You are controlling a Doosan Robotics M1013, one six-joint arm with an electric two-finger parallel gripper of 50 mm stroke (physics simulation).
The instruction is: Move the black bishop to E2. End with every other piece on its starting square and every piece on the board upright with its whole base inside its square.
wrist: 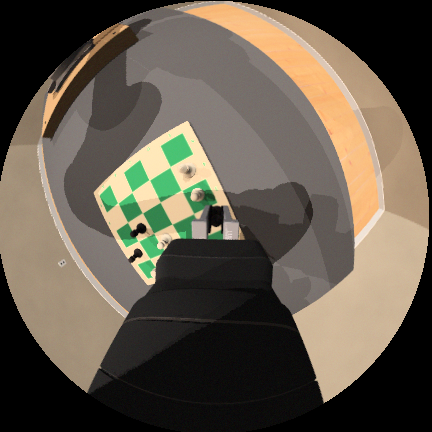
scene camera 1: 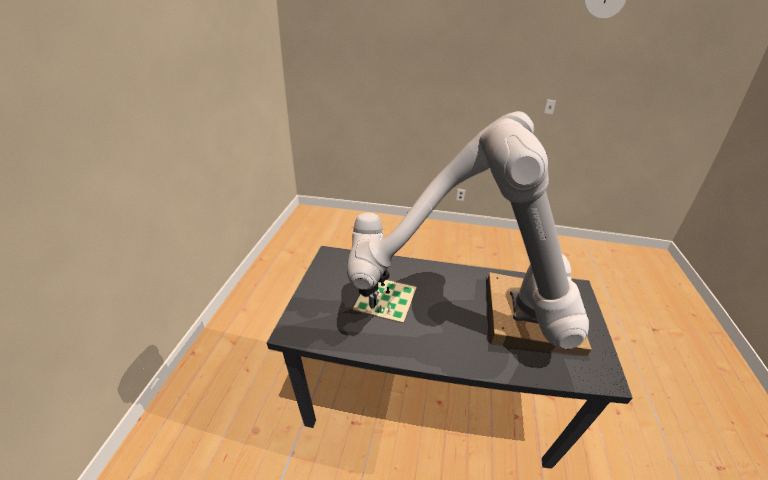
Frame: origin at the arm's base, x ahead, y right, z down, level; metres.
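Seen in the pictures: gripper, fingertip midpoint: (wrist: 216, 213) (scene camera 1: 373, 305); arm's base, link origin: (scene camera 1: 532, 308).
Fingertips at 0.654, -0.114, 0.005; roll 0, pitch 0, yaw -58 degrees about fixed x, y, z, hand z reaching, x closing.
Offsets run from my fingertips to a thing's top centre, as dx, dy, dz. Level surfaces: height alone.
My gripper (scene camera 1: 372, 301) (wrist: 216, 213) is shut on the black bishop @(+0.001, +0.001, -0.034) (wrist: 216, 216), whose dark top shows between the fingers. It holds the piece over the edge part of the green and cream chessboard @(-0.035, +0.088, +0.032) (scene camera 1: 411, 295) (wrist: 156, 161). The fingers hide the bishop's base, so I cannot tell whether it touches the board or which square is under it. In the wrist view, two pale pieces, one @(-0.067, +0.005, -0.011) (wrist: 187, 171) and another @(-0.031, +0.012, +0.001) (wrist: 197, 195), stand above and left of the fingers.
Two black pieces, one @(-0.037, +0.124, +0.001) (wrist: 138, 230) and another @(-0.005, +0.165, +0.001) (wrist: 135, 255), and a pale piece @(+0.000, +0.094, +0.001) (wrist: 164, 241) are on the board's left part in the wrist view. Another pale piece @(+0.034, +0.136, -0.001) (wrist: 153, 273) is mostly hidden by my gripper body. The board lies on the dark table @(dz +0.039) (scene camera 1: 453, 350).
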